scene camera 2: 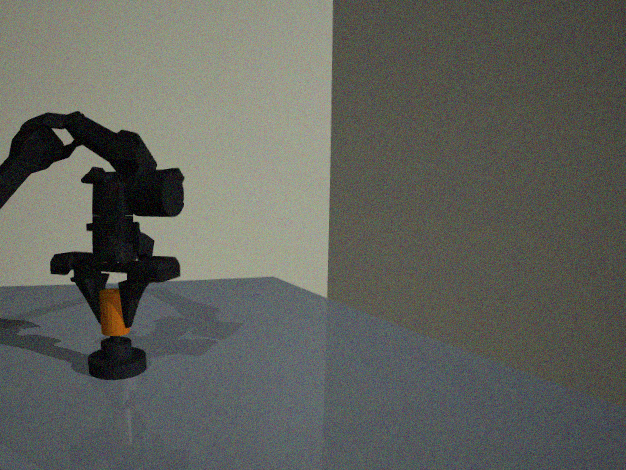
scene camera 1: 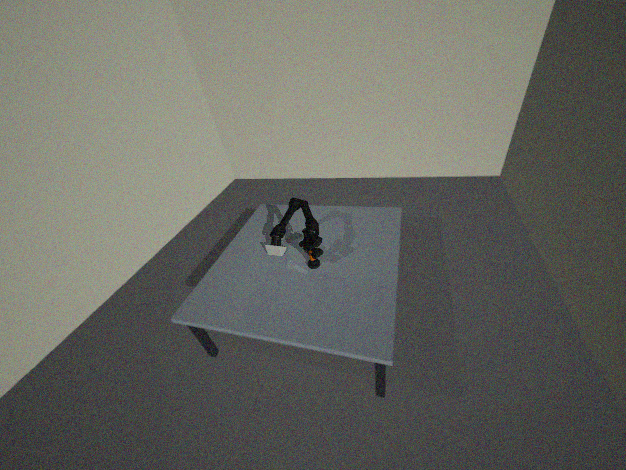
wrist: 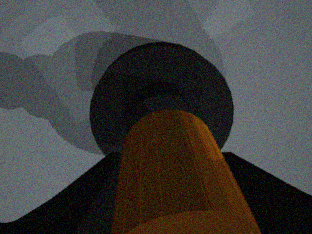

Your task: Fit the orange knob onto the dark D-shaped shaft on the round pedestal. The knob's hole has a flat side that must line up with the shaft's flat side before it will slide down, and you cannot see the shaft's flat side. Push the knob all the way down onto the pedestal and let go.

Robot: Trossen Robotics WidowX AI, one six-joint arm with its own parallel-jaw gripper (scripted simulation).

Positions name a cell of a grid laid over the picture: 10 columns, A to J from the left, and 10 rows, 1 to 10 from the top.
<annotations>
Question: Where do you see a pedestal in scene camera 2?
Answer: At B8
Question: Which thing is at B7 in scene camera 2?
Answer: The gripper.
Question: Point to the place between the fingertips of the gripper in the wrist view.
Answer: At F7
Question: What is the gripper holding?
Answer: An orange knob.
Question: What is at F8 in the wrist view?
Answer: An orange knob.
</annotations>
